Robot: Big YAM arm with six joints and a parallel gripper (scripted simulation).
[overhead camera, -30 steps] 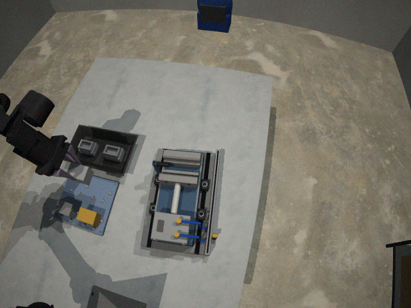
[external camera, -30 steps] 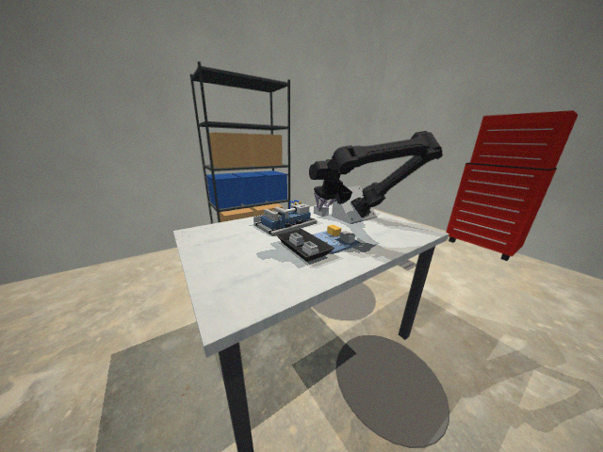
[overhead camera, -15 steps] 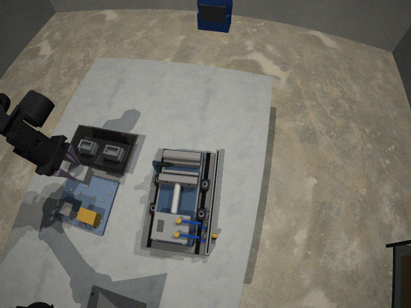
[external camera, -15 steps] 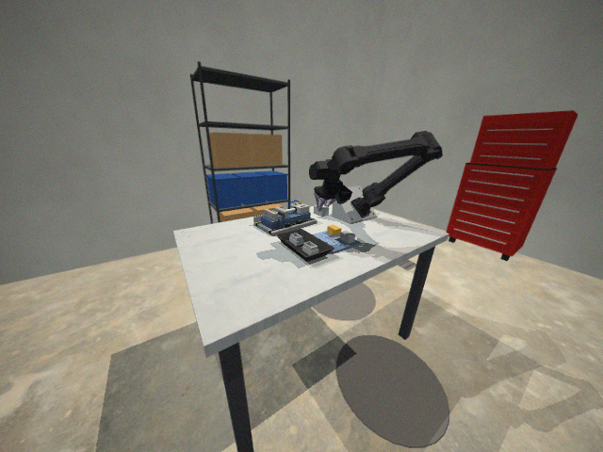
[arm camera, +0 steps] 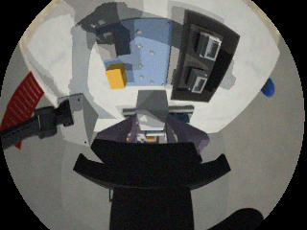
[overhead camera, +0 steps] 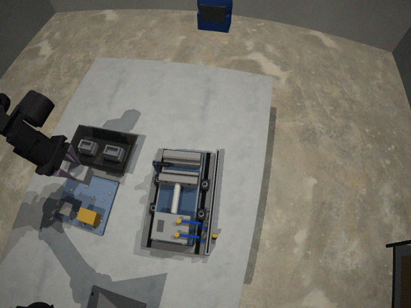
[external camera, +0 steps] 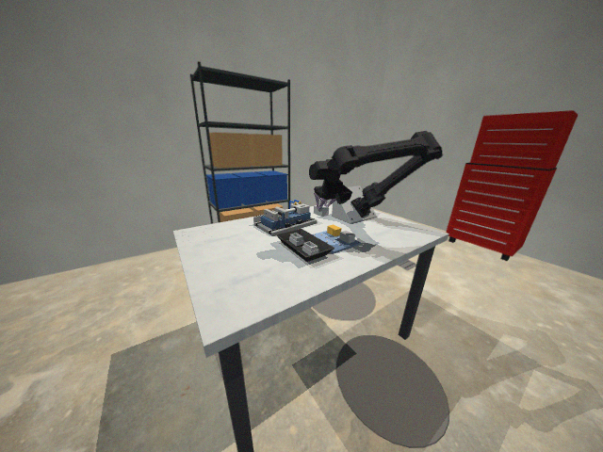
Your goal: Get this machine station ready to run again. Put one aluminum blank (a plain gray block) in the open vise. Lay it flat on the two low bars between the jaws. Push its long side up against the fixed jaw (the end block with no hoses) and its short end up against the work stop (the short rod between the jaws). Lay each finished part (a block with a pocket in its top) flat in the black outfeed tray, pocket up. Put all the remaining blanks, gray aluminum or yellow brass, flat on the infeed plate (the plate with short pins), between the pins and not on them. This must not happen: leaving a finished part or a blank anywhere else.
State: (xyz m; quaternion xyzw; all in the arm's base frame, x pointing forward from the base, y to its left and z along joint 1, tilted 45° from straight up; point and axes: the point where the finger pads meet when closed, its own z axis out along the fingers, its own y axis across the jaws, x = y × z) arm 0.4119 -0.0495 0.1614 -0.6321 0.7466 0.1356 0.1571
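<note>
The brass blank is 9 cm behind my hand and 14 cm below it. Also, from my hand: blue vise 26 cm to the right, 12 cm below; pale rod 2 cm behind, 26 cm to the right, 8 cm below; gray aluminum blank 1 cm to the right, 2 cm below.
</note>
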